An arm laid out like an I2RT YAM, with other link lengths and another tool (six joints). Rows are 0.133 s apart.
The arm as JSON. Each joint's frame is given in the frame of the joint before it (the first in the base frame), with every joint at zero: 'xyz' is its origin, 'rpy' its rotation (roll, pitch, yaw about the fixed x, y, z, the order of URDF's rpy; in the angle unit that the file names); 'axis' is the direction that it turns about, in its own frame. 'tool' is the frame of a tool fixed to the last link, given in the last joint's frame.
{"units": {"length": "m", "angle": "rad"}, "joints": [
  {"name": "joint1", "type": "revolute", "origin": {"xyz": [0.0, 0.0, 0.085], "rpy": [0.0, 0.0, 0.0]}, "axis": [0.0, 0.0, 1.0]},
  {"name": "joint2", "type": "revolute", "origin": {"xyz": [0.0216, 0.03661, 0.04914], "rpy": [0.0, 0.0, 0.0]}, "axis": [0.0, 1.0, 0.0]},
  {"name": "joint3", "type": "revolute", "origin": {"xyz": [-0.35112, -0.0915, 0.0], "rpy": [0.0, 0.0, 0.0]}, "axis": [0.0, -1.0, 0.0]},
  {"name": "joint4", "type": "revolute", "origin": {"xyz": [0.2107, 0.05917, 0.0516], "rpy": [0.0, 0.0, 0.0]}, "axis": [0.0, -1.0, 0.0]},
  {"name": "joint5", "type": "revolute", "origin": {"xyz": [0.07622, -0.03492, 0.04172], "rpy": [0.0, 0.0, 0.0]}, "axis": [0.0, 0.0, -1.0]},
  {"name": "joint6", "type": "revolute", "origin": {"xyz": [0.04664, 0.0, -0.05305], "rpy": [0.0, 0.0, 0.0]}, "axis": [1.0, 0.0, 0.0]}
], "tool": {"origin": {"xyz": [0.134, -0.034, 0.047], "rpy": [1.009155, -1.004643, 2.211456]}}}
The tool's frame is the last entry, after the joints.
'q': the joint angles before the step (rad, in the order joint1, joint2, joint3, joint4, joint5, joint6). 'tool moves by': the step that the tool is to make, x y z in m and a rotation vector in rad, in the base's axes. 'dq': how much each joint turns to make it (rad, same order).
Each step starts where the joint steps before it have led.
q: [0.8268, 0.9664, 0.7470, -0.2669, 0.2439, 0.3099]
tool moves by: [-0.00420, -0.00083, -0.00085, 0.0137, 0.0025, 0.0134]
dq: [-0.0016, -0.0183, -0.0091, -0.0015, -0.0184, 0.0030]
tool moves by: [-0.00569, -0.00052, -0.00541, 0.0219, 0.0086, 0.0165]
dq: [0.0017, -0.0231, -0.0276, 0.0122, -0.0228, 0.0123]
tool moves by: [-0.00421, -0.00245, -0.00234, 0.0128, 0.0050, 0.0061]
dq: [-0.0016, -0.0199, -0.0123, -0.0031, -0.0124, 0.0077]
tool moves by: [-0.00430, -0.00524, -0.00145, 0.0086, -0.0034, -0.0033]
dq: [0.0000, -0.0261, -0.0138, -0.0045, 0.0015, 0.0045]
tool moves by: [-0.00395, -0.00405, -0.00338, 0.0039, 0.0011, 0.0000]
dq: [0.0000, -0.0215, -0.0154, -0.0046, -0.0015, 0.0032]
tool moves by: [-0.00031, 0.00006, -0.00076, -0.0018, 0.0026, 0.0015]
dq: [-0.0002, 0.0000, 0.0000, -0.0031, -0.0018, -0.0001]
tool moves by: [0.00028, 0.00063, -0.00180, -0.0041, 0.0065, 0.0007]
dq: [0.0002, 0.0046, 0.0001, -0.0032, -0.0013, 0.0016]
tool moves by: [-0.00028, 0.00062, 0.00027, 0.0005, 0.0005, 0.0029]
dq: [0.0016, 0.0000, 0.0015, -0.0015, -0.0015, 0.0000]
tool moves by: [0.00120, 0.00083, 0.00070, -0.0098, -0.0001, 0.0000]
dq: [-0.0001, 0.0076, 0.0075, -0.0060, 0.0030, -0.0061]
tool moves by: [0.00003, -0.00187, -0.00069, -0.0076, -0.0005, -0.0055]
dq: [-0.0016, -0.0014, 0.0001, -0.0062, 0.0060, -0.0032]
